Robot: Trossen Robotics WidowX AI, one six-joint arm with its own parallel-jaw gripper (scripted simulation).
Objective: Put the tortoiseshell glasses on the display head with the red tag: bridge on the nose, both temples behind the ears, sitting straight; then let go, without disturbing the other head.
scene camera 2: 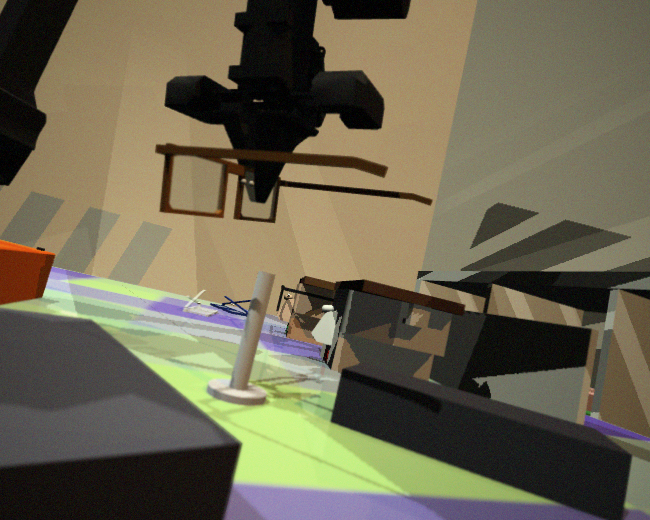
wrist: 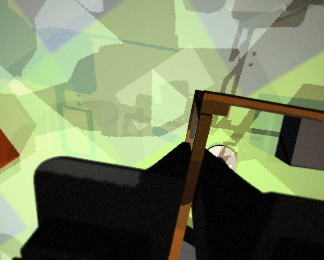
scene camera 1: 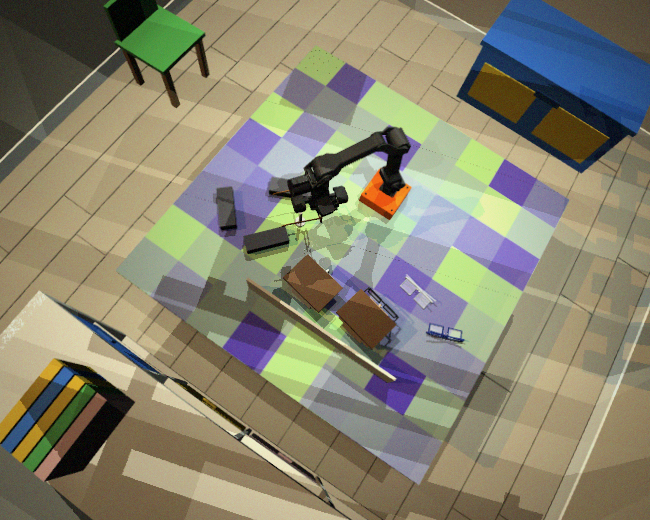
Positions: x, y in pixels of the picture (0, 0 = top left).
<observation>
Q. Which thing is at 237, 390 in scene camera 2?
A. A thin pale post stand.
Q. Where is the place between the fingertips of my gripper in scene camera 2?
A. At 257, 202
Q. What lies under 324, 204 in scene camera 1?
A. My gripper.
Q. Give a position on a long beige board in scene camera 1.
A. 300, 318
</observation>
